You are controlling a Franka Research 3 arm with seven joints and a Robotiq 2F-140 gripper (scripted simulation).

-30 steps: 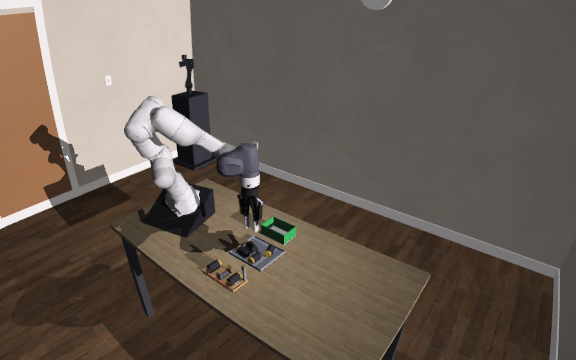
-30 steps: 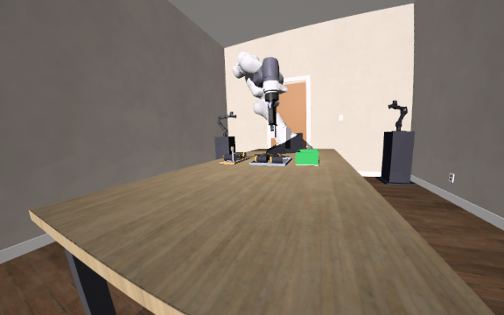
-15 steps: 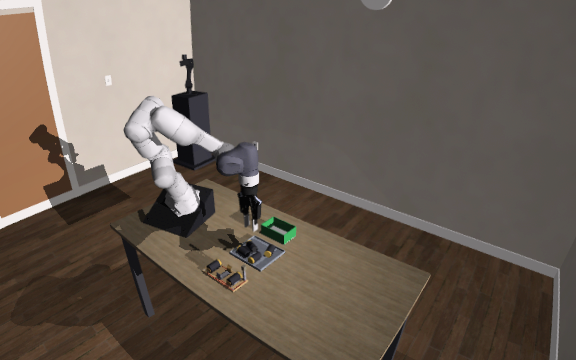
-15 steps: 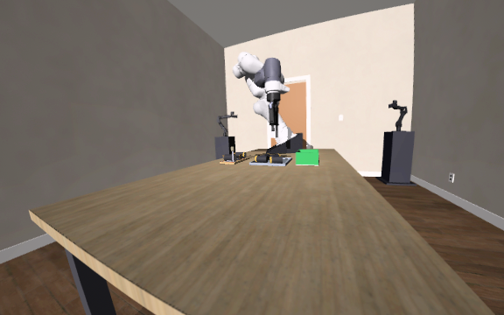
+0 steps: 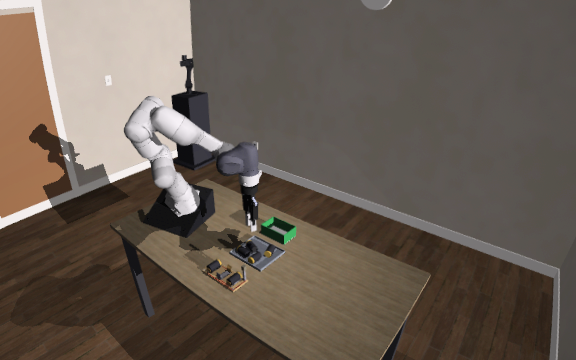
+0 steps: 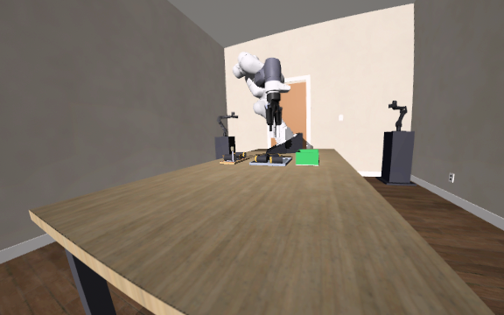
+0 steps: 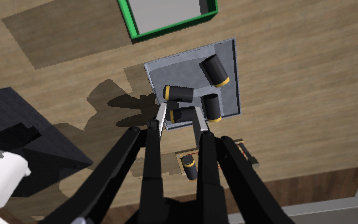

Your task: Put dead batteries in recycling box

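Right now the grey tray is 16 cm below my hand, 4 cm ahead of it and 1 cm to the right of it. From my hand the other things lie so: green recycling box: 17 cm to the left, 14 cm below, 4 cm ahead; bulb: 20 cm to the right, 11 cm ahead, 8 cm below.
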